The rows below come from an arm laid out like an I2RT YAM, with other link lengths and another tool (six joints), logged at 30 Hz.
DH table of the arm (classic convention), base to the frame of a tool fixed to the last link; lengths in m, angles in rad. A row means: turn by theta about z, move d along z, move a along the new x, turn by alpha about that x. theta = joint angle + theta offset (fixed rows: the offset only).
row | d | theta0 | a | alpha
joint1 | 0.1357 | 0 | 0.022 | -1.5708
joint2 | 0 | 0 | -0.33 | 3.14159
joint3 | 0 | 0.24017 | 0.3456 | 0
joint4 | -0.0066 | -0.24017 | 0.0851 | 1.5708
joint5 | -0.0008 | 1.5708 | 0 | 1.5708
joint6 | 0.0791 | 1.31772 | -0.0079 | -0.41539
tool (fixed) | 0.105 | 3.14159 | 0 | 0
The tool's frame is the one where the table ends.
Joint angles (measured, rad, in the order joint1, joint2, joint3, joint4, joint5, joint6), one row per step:
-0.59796 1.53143 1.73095 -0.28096 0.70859 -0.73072
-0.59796 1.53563 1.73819 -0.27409 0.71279 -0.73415
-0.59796 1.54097 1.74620 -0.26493 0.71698 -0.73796
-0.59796 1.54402 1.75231 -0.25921 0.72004 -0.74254
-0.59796 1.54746 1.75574 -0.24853 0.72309 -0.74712
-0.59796 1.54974 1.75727 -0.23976 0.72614 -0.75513
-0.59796 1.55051 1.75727 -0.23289 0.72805 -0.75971
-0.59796 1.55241 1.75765 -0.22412 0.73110 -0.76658
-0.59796 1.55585 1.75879 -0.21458 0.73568 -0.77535
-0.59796 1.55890 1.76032 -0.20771 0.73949 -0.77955
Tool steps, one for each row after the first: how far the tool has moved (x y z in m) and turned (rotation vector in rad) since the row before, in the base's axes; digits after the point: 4 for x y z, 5 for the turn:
0.0004 -0.0011 0.0033 -0.00673 -0.00470 -0.00399
0.0008 -0.0014 0.0036 -0.00785 -0.00594 -0.00399
0.0001 -0.0008 0.0029 -0.00623 -0.00273 -0.00286
0.0007 -0.0011 0.0024 -0.00726 -0.00431 -0.00289
0.0002 -0.0009 0.0014 -0.00657 0.00120 -0.00283
0.0000 -0.0005 0.0011 -0.00459 -0.00057 -0.00181
0.0002 -0.0009 0.0010 -0.00579 0.00071 -0.00293
0.0004 -0.0014 0.0008 -0.00621 0.00257 -0.00448
0.0004 -0.0011 0.0007 -0.00402 -0.00032 -0.00378

